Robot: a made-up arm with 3 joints. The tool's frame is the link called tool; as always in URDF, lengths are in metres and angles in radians. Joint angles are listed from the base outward. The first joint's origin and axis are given. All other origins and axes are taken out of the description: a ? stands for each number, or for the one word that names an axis. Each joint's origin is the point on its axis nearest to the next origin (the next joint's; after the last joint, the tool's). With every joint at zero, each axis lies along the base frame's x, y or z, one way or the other. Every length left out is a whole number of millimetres.
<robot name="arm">
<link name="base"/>
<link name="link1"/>
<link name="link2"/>
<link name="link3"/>
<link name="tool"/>
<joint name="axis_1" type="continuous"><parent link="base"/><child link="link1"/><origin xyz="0.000 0.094 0.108"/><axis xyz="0 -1 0"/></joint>
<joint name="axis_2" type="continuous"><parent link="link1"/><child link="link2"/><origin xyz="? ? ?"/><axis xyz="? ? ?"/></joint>
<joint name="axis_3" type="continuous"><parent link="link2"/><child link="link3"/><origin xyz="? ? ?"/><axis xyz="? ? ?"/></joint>
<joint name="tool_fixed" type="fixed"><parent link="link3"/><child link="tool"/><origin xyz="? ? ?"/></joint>
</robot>
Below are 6 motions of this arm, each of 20 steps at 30 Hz.
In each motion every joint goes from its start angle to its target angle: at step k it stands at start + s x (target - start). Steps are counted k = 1, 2, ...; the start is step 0. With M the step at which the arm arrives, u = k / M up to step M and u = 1 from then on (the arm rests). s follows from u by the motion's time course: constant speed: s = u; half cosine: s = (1 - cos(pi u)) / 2; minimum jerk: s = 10 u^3 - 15 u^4 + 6 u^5.
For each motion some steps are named. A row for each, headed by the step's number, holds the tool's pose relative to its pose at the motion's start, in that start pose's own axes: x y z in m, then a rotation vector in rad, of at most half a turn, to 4 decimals.
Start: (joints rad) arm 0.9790 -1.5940 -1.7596
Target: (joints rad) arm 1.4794 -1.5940 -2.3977
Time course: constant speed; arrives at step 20
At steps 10, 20:
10: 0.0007 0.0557 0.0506 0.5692 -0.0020 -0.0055
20: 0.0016 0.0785 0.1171 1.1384 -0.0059 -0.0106

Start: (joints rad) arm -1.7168 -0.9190 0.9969
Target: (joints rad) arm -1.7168 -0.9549 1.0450
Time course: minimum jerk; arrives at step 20
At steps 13, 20:
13: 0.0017 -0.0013 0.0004 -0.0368 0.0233 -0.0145
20: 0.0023 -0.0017 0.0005 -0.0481 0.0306 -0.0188

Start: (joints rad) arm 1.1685 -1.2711 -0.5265
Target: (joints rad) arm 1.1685 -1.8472 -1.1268
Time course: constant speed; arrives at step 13
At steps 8, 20:
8: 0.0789 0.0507 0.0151 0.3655 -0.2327 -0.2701
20: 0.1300 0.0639 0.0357 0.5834 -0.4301 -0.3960

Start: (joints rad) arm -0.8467 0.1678 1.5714
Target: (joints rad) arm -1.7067 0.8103 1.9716
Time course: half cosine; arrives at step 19
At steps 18, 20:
18: 0.0450 -0.1170 -0.0941 0.0402 -0.7329 0.6288
20: 0.0458 -0.1173 -0.0947 0.0427 -0.7379 0.6314

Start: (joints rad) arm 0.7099 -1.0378 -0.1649
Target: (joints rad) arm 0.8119 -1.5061 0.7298
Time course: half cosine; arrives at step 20
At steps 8, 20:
8: 0.0277 -0.0083 -0.0168 -0.2767 -0.0171 -0.1621
20: 0.0600 -0.0367 -0.0224 -0.7796 0.1039 -0.4697

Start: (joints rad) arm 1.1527 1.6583 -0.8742
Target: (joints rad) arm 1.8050 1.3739 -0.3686
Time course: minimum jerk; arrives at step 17
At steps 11, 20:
11: 0.0414 -0.1292 -0.0703 -0.8797 -0.1446 -0.1615
20: 0.0522 -0.1772 -0.0699 -1.1557 -0.1962 -0.2101

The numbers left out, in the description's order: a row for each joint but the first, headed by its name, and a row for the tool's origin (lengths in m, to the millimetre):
axis_2: xyz -0.016 0.000 0.011, axis 0 0 1
axis_3: xyz -0.121 0.099 0.000, axis -1 0 0
tool: xyz 0.000 0.067 -0.083

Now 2 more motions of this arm.
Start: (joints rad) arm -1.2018 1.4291 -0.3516
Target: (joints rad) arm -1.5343 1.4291 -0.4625
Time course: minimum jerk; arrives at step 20
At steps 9, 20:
9: -0.0005 0.0173 0.0307 0.1791 0.0178 -0.0070
20: 0.0002 0.0335 0.0798 0.4400 0.0433 -0.0187

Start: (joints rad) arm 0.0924 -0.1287 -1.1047
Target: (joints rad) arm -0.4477 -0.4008 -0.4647
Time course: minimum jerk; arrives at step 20
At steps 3, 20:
3: 0.0019 0.0004 -0.0013 -0.0189 0.0001 -0.0160
20: 0.0474 -0.0244 -0.0312 -0.7629 0.1869 -0.5710

